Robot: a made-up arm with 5 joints.
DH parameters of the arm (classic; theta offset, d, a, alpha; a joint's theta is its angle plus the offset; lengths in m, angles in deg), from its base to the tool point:
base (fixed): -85.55 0 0.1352 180
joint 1: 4.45 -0.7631 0.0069 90
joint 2: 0 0.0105 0.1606 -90
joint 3: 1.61 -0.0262 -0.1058 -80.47
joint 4: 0 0.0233 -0.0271 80.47
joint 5: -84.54 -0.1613 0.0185 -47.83
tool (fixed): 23.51 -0.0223 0 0
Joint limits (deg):
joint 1: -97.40..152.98
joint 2: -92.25..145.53
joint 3: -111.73..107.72
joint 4: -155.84..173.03
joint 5: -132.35..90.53
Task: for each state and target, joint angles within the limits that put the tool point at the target. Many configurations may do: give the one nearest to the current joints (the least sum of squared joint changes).
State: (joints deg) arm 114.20 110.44 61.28 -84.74 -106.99
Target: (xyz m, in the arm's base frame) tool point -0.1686 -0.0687 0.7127
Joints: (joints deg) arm 101.03 60.94 81.76 -64.93 -110.50
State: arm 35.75 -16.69 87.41 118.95 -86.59
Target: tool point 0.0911 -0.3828 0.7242
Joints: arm 41.90 -37.25 63.20 121.53 -88.09
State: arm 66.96 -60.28 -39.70 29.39 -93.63
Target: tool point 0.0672 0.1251 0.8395
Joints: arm 77.15 -92.25 -68.59 44.45 -93.18
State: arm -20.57 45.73 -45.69 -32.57 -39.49
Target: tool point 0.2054 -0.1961 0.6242
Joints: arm -67.57 74.90 -47.91 -61.68 -47.84
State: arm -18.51 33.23 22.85 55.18 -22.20
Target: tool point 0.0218 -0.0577 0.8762
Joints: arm -22.96 28.90 2.07 62.95 -23.98
